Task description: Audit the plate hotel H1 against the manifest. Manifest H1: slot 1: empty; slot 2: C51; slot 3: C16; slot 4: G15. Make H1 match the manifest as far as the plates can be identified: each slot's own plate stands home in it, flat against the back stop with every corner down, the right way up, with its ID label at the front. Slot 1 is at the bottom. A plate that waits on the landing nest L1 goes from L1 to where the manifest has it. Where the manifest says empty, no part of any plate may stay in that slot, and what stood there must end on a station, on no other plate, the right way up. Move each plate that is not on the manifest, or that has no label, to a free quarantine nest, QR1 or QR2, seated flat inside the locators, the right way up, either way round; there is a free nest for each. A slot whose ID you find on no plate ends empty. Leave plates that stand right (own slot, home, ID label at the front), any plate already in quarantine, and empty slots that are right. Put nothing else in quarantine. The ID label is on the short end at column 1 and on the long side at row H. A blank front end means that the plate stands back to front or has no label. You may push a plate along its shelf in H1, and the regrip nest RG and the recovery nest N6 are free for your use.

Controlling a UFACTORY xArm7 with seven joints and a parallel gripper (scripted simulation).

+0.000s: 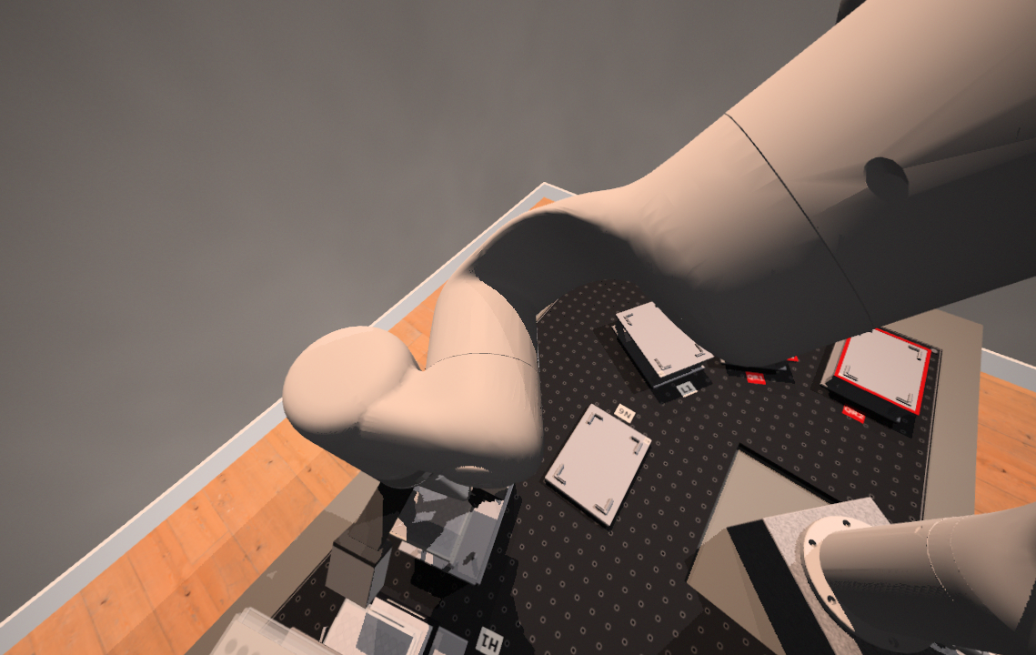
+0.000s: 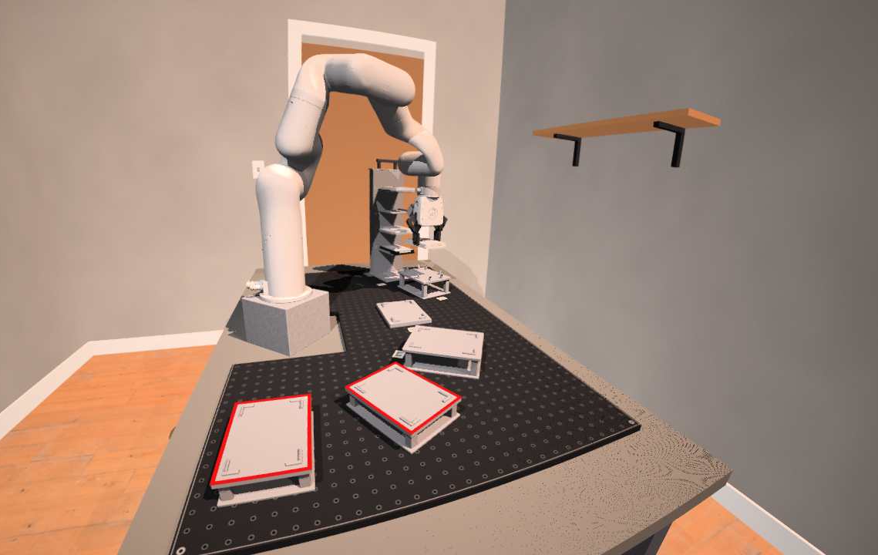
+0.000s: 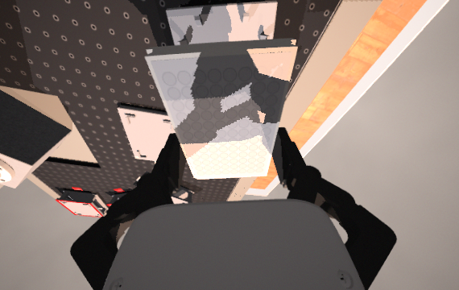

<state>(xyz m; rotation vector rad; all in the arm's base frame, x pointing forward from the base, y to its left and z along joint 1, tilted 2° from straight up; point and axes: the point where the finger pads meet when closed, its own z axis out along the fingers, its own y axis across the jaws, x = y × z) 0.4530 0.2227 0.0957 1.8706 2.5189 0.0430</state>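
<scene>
Now: the quarantine nest QR1 260 mm behind my hand, 600 mm to the right of it and 150 mm below it. Also, from my hand: regrip nest RG (10 mm to the left, 130 mm below); clear plate labelled C51 (60 mm behind, 190 mm to the left, 10 mm above); white well plate (10 mm to the left, 10 mm below).
</scene>
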